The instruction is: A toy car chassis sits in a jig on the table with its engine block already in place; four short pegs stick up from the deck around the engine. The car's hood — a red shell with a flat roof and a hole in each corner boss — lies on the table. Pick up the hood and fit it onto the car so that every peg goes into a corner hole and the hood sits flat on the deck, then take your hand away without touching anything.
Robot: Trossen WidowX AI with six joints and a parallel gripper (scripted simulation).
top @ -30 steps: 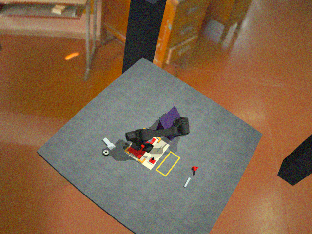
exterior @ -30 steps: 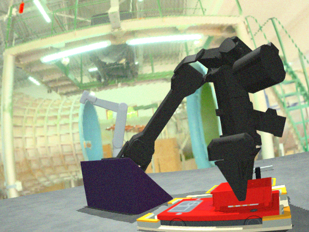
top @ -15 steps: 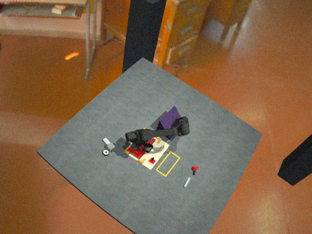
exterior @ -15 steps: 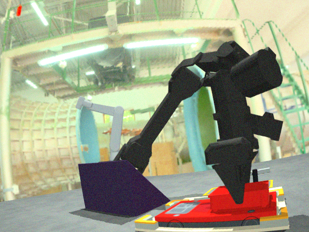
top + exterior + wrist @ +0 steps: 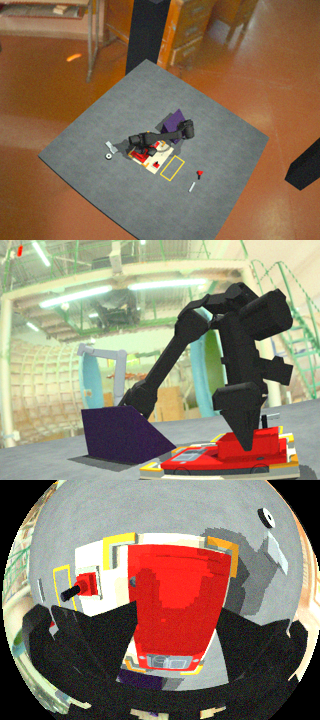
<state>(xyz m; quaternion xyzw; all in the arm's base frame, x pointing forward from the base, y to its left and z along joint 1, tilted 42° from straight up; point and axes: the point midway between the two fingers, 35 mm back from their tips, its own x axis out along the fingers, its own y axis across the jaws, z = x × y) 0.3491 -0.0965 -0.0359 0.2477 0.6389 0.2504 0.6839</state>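
My gripper tip is 10 mm below the red hood. Also, from my gripper tip: white engine block 10 mm to the left, 10 mm below.
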